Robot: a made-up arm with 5 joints.
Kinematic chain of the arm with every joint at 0, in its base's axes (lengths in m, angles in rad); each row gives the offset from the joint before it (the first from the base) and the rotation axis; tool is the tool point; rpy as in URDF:
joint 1: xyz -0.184 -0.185 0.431 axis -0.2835 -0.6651 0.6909
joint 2: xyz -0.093 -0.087 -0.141 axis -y
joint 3: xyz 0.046 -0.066 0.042 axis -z
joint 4: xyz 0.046 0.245 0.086 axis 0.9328 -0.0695 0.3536
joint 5: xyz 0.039 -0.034 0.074 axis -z
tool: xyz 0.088 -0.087 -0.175 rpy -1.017 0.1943 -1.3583
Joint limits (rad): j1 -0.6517..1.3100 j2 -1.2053..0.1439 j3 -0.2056..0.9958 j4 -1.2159..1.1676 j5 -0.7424..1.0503
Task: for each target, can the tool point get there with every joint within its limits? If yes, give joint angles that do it. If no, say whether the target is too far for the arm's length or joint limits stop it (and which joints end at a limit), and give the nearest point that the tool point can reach.
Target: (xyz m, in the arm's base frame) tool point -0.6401 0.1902 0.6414
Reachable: no: joint limits stop it (at a limit: joint 1, joint 2, joint 4, joint 5) | nearest point -0.2048 0.0736 0.4214 | short by 0.501 m
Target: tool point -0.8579 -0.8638 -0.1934
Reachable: no: too far | nearest point -0.3901 -0.3086 0.0290 | short by 0.759 m
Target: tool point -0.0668 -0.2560 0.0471
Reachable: yes | joints 0.1474 -0.8628 0.6739 0.8484 0.6047
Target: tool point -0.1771 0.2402 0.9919
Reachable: no: joint limits stop it (at a limit: joint 1, joint 2, joint 3, joint 4, joint 5) | nearest point -0.0224 0.0247 0.6864 | short by 0.405 m
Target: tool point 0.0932 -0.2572 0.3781
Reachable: yes | joints 0.7084 -0.2421 0.6756 0.0811 0.1061
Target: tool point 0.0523 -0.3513 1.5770
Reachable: no: too far | nearest point -0.0658 -0.2630 0.6392 | short by 0.949 m
